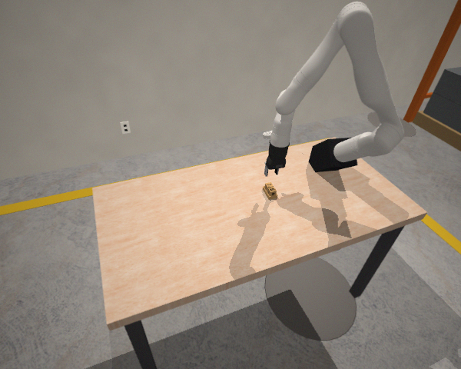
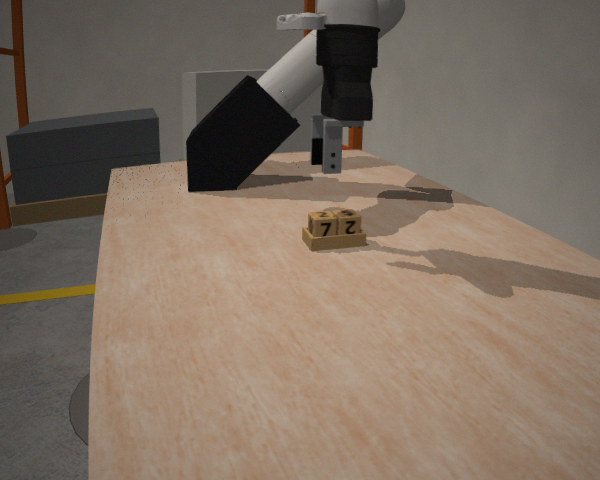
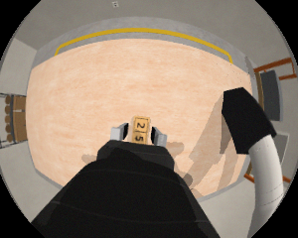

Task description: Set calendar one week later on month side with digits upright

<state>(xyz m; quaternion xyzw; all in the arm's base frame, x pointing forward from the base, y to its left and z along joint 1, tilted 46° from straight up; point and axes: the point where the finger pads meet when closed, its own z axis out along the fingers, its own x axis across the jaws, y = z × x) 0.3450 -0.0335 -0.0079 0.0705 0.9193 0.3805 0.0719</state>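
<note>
Right now the wooden tray is 2 cm to the left of my hand and 11 cm below it.
</note>
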